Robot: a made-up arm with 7 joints. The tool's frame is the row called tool.
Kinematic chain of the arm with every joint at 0, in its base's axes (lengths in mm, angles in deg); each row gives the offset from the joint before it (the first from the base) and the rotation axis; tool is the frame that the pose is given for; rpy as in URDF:
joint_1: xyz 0 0 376 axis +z
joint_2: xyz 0 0 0 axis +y
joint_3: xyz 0 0 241 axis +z
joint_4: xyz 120 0 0 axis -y
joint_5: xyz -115 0 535 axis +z
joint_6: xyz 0 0 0 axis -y
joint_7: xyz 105 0 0 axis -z
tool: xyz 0 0 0 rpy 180 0 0
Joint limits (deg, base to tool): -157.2..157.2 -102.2..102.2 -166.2..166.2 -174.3..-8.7 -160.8..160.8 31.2..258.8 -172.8..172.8
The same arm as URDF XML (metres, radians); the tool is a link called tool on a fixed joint. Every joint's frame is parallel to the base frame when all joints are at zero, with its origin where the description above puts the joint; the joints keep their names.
<robot name="arm">
  <link name="base"/>
  <link name="link1"/>
  <link name="link2"/>
  <link name="link3"/>
  <link name="link4"/>
  <link name="link5"/>
  <link name="link6"/>
  <link name="link7"/>
  <link name="tool"/>
  <joint name="joint_1" type="revolute">
    <parent link="base"/>
    <child link="link1"/>
    <origin xyz="0 0 0.376" rpy="0 0 0"/>
    <axis xyz="0 0 1"/>
    <limit lower="-2.7437" upper="2.7437"/>
  </joint>
  <joint name="joint_2" type="revolute">
    <parent link="link1"/>
    <child link="link2"/>
    <origin xyz="0 0 0" rpy="0 0 0"/>
    <axis xyz="0 1 0"/>
    <limit lower="-1.7837" upper="1.7837"/>
  </joint>
  <joint name="joint_3" type="revolute">
    <parent link="link2"/>
    <child link="link3"/>
    <origin xyz="0 0 0.241" rpy="0 0 0"/>
    <axis xyz="0 0 1"/>
    <limit lower="-2.9007" upper="2.9007"/>
  </joint>
  <joint name="joint_4" type="revolute">
    <parent link="link3"/>
    <child link="link4"/>
    <origin xyz="0.12 0 0" rpy="0 0 0"/>
    <axis xyz="0 -1 0"/>
    <limit lower="-3.0421" upper="-0.1518"/>
  </joint>
  <joint name="joint_5" type="revolute">
    <parent link="link4"/>
    <child link="link5"/>
    <origin xyz="-0.115 0 0.535" rpy="0 0 0"/>
    <axis xyz="0 0 1"/>
    <limit lower="-2.8065" upper="2.8065"/>
  </joint>
  <joint name="joint_6" type="revolute">
    <parent link="link5"/>
    <child link="link6"/>
    <origin xyz="0 0 0" rpy="0 0 0"/>
    <axis xyz="0 -1 0"/>
    <limit lower="0.5445" upper="4.5169"/>
  </joint>
  <joint name="joint_7" type="revolute">
    <parent link="link6"/>
    <child link="link7"/>
    <origin xyz="0.105 0 0" rpy="0 0 0"/>
    <axis xyz="0 0 -1"/>
    <limit lower="-3.0159" upper="3.0159"/>
  </joint>
  <joint name="tool_joint" type="fixed">
    <parent link="link7"/>
    <child link="tool"/>
    <origin xyz="0 0 0" rpy="3.1416 0 0"/>
  </joint>
</robot>

